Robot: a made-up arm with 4 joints. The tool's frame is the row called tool. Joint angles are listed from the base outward. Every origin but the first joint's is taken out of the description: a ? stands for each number. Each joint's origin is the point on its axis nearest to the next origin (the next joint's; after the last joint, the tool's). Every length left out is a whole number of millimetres.
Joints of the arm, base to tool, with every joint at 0 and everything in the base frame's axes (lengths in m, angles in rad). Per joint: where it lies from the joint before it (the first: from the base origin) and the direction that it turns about. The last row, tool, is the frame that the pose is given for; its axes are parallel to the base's.
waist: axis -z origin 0 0 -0.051
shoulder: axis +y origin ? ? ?
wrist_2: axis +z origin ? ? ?
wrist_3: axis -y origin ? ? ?
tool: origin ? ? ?
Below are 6 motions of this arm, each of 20 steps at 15 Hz.
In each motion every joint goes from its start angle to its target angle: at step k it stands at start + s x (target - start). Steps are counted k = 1, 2, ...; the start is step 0. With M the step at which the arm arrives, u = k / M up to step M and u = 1 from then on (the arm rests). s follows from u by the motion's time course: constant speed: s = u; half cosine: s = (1 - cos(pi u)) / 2; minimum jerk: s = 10 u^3 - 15 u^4 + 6 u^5.
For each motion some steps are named. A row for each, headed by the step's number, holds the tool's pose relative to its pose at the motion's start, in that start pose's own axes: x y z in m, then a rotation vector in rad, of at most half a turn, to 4 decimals.
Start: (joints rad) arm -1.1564 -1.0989 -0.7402 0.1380
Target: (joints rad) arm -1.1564 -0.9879 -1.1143 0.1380
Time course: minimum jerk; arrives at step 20
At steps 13, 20:
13: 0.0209 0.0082 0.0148 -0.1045 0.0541 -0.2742
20: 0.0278 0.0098 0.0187 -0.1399 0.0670 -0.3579

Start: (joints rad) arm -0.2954 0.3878 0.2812 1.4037
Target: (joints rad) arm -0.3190 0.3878 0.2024 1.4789
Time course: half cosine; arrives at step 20
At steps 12, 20:
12: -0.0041 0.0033 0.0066 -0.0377 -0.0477 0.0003
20: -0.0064 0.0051 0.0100 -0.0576 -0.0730 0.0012

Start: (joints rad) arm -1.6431 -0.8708 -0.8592 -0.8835
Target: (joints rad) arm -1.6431 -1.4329 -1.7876 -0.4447
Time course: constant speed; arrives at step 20
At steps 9, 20:
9: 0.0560 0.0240 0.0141 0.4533 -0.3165 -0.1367
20: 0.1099 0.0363 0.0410 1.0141 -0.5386 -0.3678

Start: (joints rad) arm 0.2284 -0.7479 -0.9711 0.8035
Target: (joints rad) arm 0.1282 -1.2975 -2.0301 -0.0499
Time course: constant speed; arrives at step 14
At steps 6, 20:
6: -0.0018 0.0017 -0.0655 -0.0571 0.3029 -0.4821
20: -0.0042 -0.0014 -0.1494 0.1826 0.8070 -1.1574

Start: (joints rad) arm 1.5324 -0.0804 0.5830 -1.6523
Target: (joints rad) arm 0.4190 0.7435 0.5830 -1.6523
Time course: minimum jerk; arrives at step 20
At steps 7, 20:
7: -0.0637 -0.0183 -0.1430 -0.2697 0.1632 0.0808
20: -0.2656 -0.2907 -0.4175 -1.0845 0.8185 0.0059

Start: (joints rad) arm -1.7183 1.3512 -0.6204 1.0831
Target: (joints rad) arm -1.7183 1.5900 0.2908 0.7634
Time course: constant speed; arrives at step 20
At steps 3, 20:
3: 0.0071 -0.0108 0.0068 0.1100 0.0784 0.0833
20: 0.0647 -0.0640 0.0198 0.7062 0.5411 0.5855

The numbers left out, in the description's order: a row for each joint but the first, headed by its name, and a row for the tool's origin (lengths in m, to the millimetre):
shoulder: 0.052 0.395 0
wrist_2: -0.239 0 -0.028
wrist_3: -0.099 0.059 0
tool: 0.067 0 0.02

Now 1 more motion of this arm.
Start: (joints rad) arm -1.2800 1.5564 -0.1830 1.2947
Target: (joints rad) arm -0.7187 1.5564 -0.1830 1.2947
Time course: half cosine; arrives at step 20
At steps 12, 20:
12: 0.1609 -0.0620 0.0312 0.0934 0.0668 -0.3490
20: 0.2350 -0.1172 0.0404 0.1427 0.1021 -0.5332

